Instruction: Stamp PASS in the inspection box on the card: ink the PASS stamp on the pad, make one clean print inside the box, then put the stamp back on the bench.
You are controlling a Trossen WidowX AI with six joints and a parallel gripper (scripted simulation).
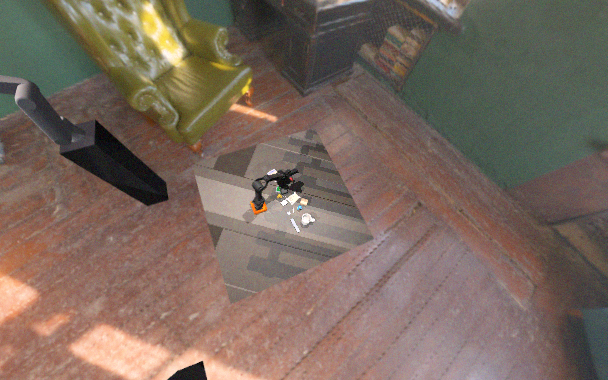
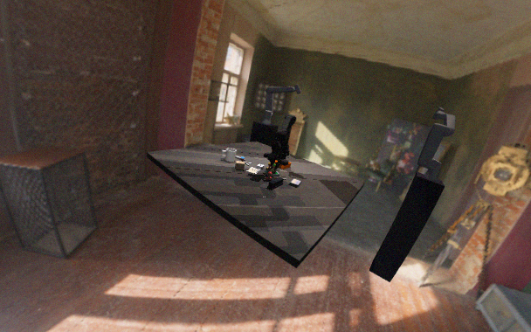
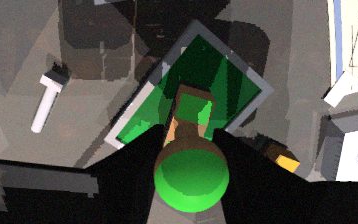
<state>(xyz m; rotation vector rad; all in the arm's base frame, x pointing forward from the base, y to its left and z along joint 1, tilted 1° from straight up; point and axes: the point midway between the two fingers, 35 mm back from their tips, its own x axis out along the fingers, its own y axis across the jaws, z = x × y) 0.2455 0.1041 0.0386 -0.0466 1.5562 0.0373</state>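
The green ink pad is 3 cm below my gripper tip. From my gripper tip the other things lie so: cream card (8 cm ahead, 11 cm to the right, 4 cm below).
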